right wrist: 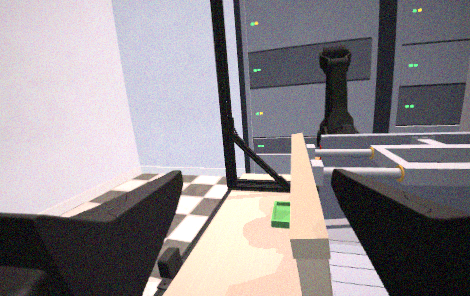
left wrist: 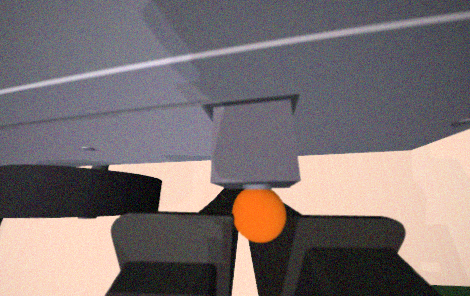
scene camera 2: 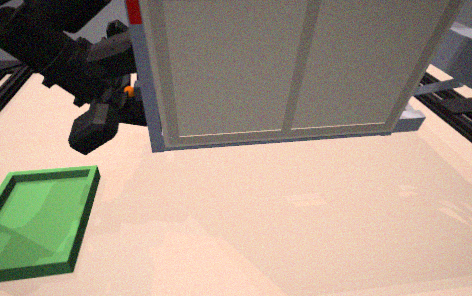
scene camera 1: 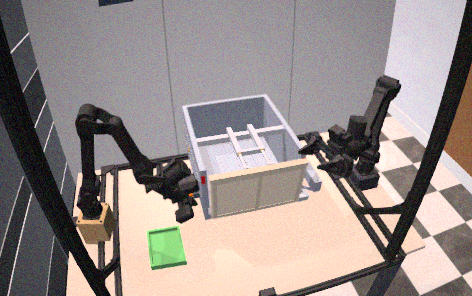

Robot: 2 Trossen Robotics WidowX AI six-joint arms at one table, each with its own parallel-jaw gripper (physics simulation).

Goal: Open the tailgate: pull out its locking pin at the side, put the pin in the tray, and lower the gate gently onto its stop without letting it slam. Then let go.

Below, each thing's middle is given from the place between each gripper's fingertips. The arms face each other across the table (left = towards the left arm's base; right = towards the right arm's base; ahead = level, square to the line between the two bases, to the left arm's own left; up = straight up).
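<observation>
Right hand: 130 mm to the right of the grey truck bed (scene camera 1: 216,132), 270 mm short of it, 170 mm above it. Orange-headed locking pin (left wrist: 260,215), from my right hand: 160 mm ahead, 290 mm to the left, 200 mm below.
Left hand: 20 mm to the left of the orange-headed locking pin, 10 mm past it, 60 mm below it. Grey truck bed, from my left hand: 180 mm to the right, 110 mm ahead, 90 mm above.
</observation>
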